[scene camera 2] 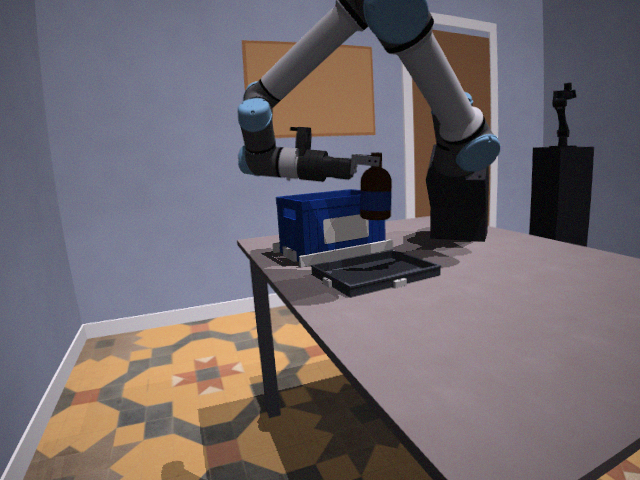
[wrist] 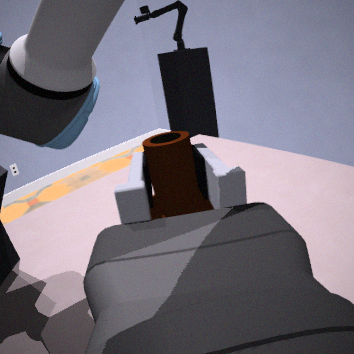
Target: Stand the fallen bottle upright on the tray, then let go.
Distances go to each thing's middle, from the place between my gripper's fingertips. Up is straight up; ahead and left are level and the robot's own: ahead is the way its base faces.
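Counting from my hand, I find the brown bottle [wrist: 169, 156] 60 mm below and 10 mm ahead. The dark grey tray [scene camera 2: 354, 276] is 260 mm below my hand, 10 mm to the left of it and 20 mm ahead of it, while the white rail [scene camera 2: 305, 260], which is also 260 mm below my hand, is 170 mm to the right of it and 50 mm ahead of it. As for the blue crate [scene camera 2: 310, 223], I see it 180 mm below my hand, 80 mm ahead of it and 260 mm to the right of it.
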